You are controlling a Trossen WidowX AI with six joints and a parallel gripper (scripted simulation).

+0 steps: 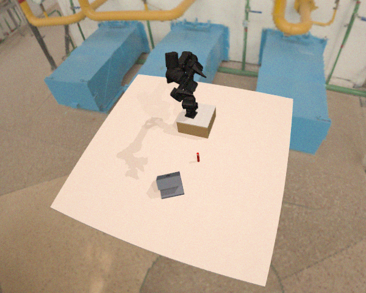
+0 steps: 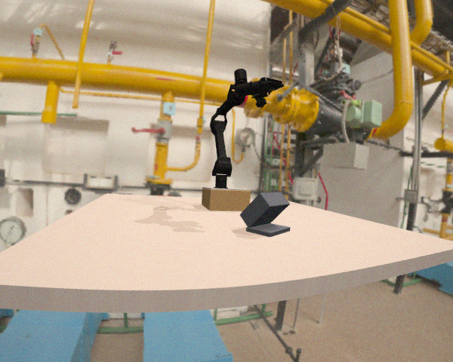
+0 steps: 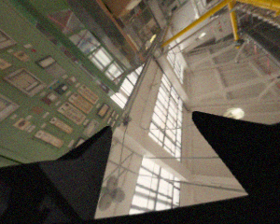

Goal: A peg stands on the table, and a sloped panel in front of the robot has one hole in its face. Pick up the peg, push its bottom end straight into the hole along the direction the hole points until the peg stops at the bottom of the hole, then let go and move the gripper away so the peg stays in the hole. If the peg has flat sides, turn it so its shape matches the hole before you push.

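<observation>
My gripper tip is now 54 cm above the round red peg, 5 cm to the left of it and 1 cm past it. Round my gripper tip: grey sloped panel (52 cm below, 21 cm ahead, 12 cm to the right).
</observation>
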